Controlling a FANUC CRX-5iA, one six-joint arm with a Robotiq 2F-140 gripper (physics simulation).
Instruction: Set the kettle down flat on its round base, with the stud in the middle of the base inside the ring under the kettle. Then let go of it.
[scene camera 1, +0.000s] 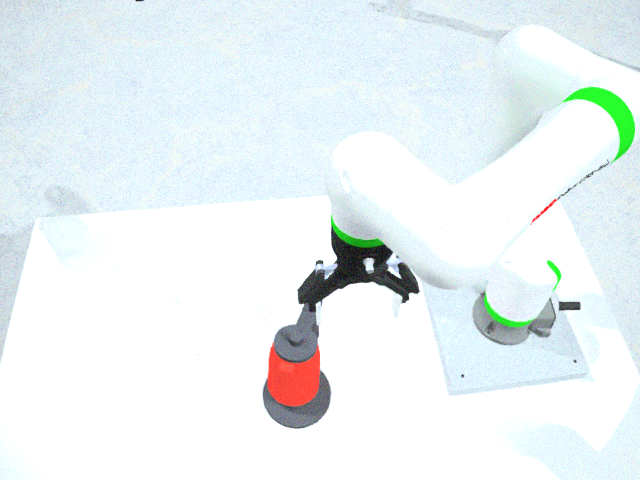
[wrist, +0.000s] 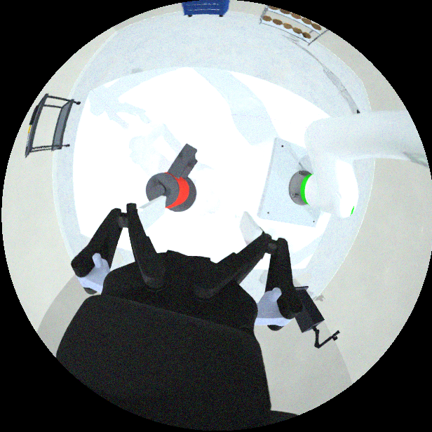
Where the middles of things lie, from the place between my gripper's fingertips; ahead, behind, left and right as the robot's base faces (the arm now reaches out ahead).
Scene:
Right now the round dark base (scene camera 1: 304, 416) is 280 mm below my hand, 110 mm ahead of it and 50 mm to the left of it.

